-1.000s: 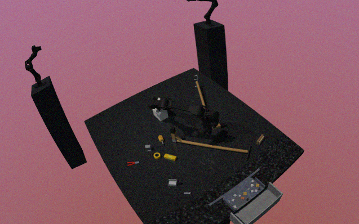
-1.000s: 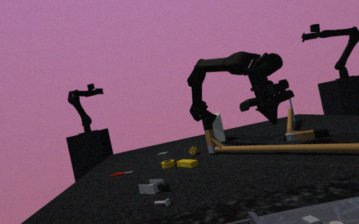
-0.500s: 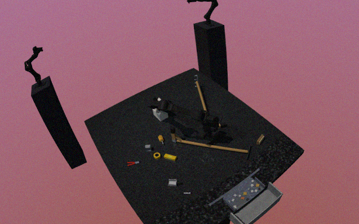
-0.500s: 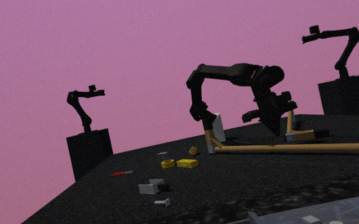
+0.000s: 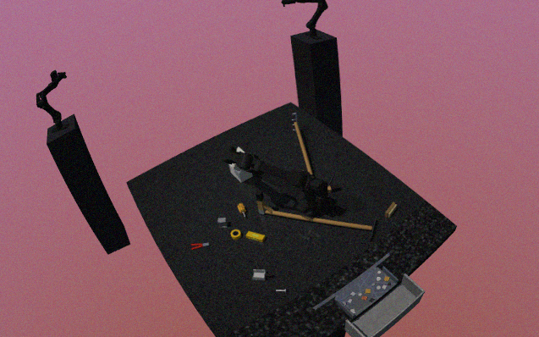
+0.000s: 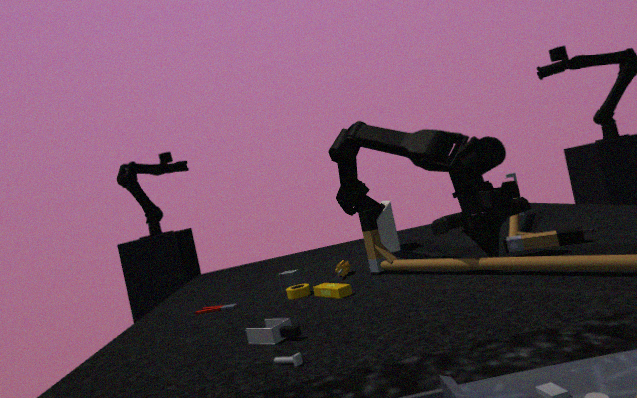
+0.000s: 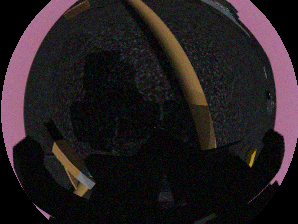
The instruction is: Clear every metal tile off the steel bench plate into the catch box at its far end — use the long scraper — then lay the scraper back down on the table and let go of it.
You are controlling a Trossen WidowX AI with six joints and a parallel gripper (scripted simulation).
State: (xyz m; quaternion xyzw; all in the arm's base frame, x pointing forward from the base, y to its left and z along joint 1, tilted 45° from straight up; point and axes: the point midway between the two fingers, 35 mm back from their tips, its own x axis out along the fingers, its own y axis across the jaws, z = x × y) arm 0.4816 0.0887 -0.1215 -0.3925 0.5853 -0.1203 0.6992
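My gripper tip is 50 mm below the long scraper, 50 mm short of it and 30 mm to the left of it. Round my gripper tip: yellow tape ring 390 mm to the right, 110 mm behind; then yellow block 320 mm to the right, 30 mm behind; then yellow-handled screwdriver 290 mm to the right, 230 mm behind.
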